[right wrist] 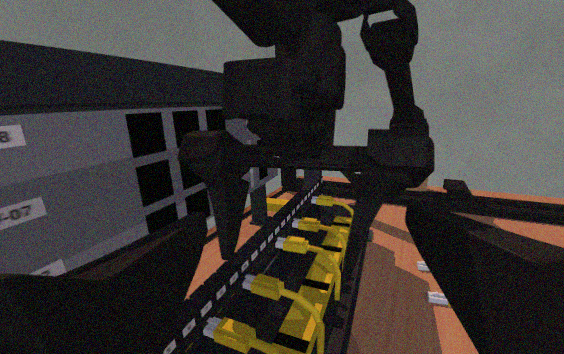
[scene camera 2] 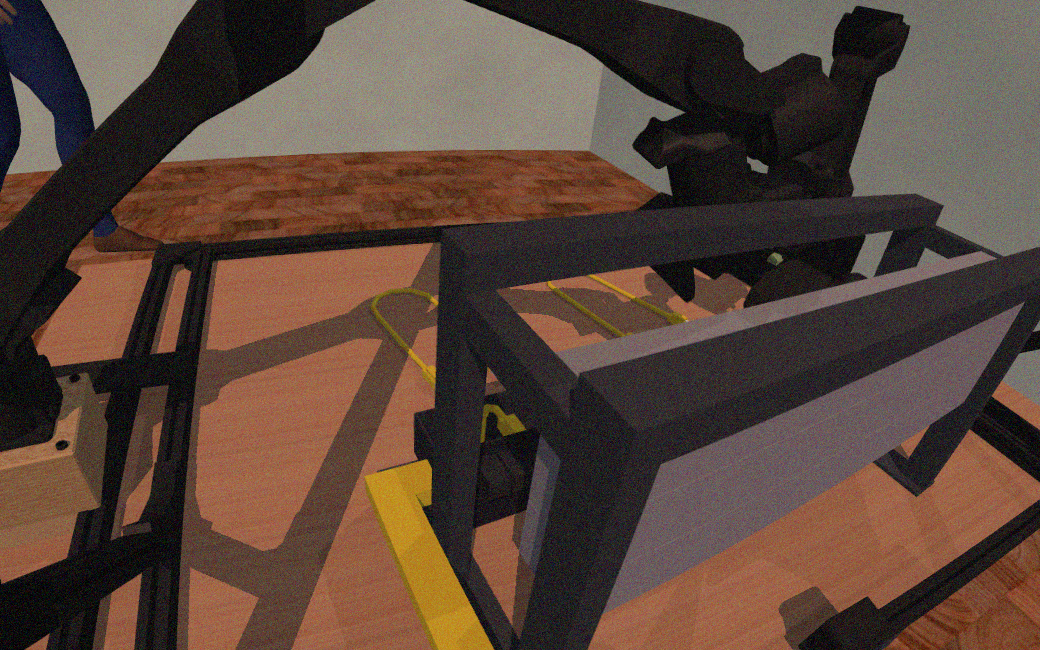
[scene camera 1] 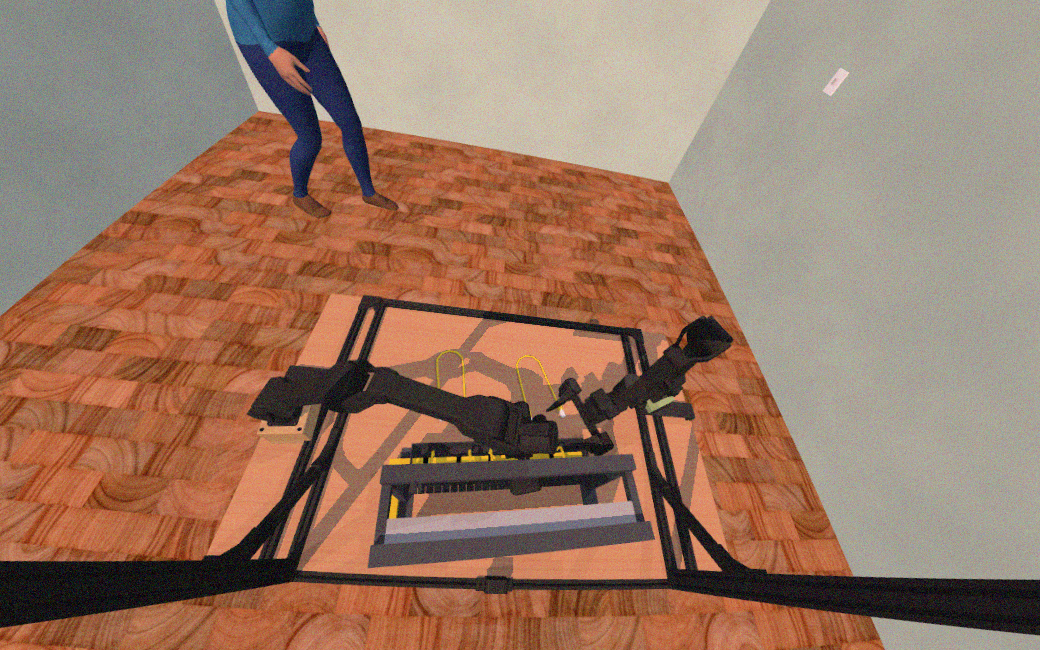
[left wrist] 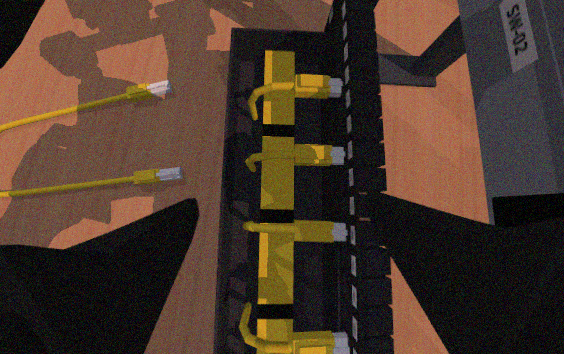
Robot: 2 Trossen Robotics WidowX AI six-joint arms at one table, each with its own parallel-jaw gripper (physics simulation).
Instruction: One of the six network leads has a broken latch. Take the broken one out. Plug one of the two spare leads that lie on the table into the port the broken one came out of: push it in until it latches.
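Frame: origin at the left arm's base, x ahead, y left, z up, level; centimetres.
Seen in the pictures: left gripper, fingertip midpoint: (right wrist: 281, 270) (left wrist: 283, 203); right gripper, fingertip midpoint: (right wrist: 305, 216) (left wrist: 161, 1); left arm's base at its link origin: (scene camera 2: 13, 421) (scene camera 1: 286, 412); right arm's base at its link origin: (scene camera 1: 654, 391).
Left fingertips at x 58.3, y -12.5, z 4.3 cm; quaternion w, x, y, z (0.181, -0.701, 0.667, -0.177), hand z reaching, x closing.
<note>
Offsets run from my left fingertips to a thing's top centre. "*": to the spot under its first point.
The black patch panel (left wrist: 312, 46) (scene camera 1: 453, 449) sits behind the rack and carries yellow network leads. Four plugs show in the left wrist view: one {* dx +8.4, dy -2.3, dz -2.7 cm} (left wrist: 313, 86), a second {* dx +3.3, dy -2.4, dz -2.6 cm} (left wrist: 316, 154), a third {* dx -1.7, dy -2.3, dz -2.6 cm} (left wrist: 316, 231) that looks plainer on top, and a fourth {* dx -8.6, dy -2.3, dz -3.0 cm} (left wrist: 316, 342). My left gripper (left wrist: 283, 203) (right wrist: 281, 270) (scene camera 1: 533, 445) is open and empty, hanging over the panel between the second and third plugs. Two spare leads (left wrist: 151, 89) (left wrist: 161, 174) lie on the table beside the panel. My right gripper (scene camera 1: 583, 418) is open and empty at the panel's right end.
The dark rack frame {dx -6.3, dy -7.2, dz +14.1 cm} (scene camera 1: 505, 471) (scene camera 2: 453, 387) stands in front of the panel with a grey block inside. The spare leads' yellow loops (scene camera 1: 449, 368) {* dx +9.1, dy +28.0, dz -11.7 cm} (scene camera 1: 533, 374) run toward the back. A black frame (scene camera 1: 498, 314) rings the table. A person (scene camera 1: 305, 97) stands far back left.
</note>
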